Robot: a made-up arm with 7 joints. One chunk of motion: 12 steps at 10 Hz.
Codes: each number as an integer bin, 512 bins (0 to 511) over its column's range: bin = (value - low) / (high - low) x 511, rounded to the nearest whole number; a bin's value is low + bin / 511 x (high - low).
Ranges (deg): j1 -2.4..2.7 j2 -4..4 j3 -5.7..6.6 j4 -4.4..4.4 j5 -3.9..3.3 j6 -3.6..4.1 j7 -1.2..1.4
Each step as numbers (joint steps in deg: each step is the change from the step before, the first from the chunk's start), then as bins.
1 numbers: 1.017 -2.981 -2.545 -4.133 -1.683 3.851 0.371
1 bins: 342 65 131 16 157 494 309
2 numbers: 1.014 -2.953 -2.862 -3.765 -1.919 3.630 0.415
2 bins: 342 67 118 37 141 480 317
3 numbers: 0.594 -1.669 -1.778 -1.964 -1.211 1.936 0.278
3 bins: 300 149 163 141 191 367 290
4 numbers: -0.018 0.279 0.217 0.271 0.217 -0.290 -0.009
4 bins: 239 273 246 271 292 220 234
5 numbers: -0.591 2.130 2.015 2.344 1.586 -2.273 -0.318
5 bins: 181 392 321 392 389 88 173
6 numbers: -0.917 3.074 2.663 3.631 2.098 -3.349 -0.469
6 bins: 149 452 347 466 426 17 144
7 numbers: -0.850 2.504 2.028 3.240 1.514 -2.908 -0.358
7 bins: 155 415 321 444 384 46 165
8 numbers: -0.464 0.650 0.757 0.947 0.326 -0.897 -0.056
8 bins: 194 297 268 310 300 179 225
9 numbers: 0.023 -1.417 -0.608 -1.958 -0.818 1.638 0.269
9 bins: 243 165 212 142 219 348 289
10 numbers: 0.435 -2.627 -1.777 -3.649 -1.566 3.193 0.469
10 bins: 284 88 163 44 166 451 328
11 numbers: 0.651 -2.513 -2.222 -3.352 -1.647 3.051 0.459
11 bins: 306 95 144 61 160 441 326
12 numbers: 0.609 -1.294 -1.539 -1.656 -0.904 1.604 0.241
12 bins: 301 173 173 159 213 345 283
